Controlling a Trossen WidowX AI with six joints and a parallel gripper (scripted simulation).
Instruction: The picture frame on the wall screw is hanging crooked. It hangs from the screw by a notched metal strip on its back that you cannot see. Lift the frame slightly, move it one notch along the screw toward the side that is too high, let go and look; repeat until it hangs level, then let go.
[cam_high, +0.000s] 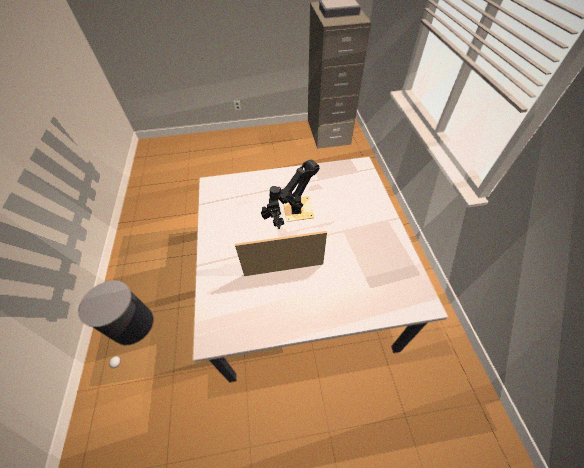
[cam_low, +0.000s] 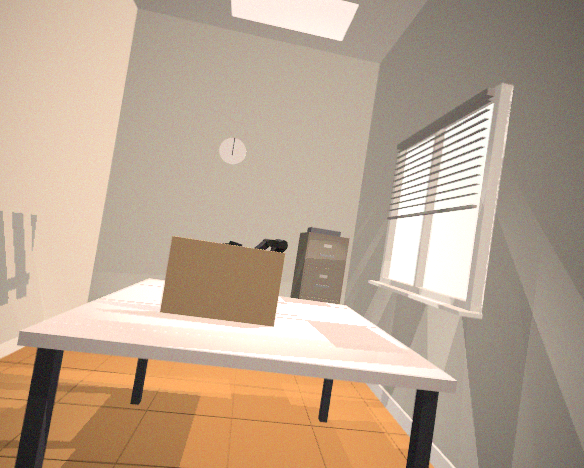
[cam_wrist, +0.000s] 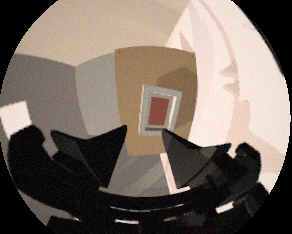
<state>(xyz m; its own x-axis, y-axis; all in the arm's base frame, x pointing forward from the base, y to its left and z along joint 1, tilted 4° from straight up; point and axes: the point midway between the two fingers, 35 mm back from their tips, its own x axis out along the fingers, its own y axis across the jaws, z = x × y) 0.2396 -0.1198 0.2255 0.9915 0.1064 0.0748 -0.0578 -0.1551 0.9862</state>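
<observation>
The picture frame is 13 cm ahead of my gripper tip, 5 cm below it and 3 cm to the left of it. From my gripper tip the other things lie so: wall board: 14 cm ahead, 6 cm below, 2 cm to the left.
</observation>
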